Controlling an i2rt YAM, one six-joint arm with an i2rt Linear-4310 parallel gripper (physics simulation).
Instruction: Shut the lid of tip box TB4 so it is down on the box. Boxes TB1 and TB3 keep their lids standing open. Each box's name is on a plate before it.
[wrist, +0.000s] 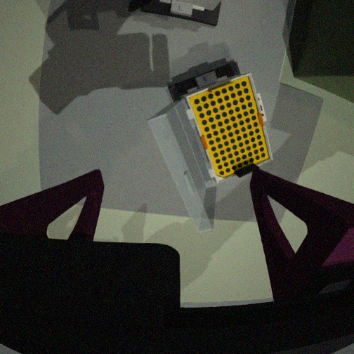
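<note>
Tip box TB4 (230, 127) sits tilted in view, right of centre, with a yellow rack full of dark holes on top. Its name plate (261, 104) shows in part at its right side, the lettering mostly hidden. Its clear grey lid (175, 165) stands open along the left side of the box. My gripper (176, 177) is open and empty. The lid shows between the two fingers in the view, and the right fingertip appears close to the black clasp (246, 171) at the box's lower edge; contact cannot be told. TB1 and TB3 cannot be identified here.
Part of a dark object with a pale grey latch (181, 7) shows at the top edge. A dark green block (322, 40) stands at the upper right. A grey mat (75, 145) lies under the box, and the arm's shadow falls on it at the upper left.
</note>
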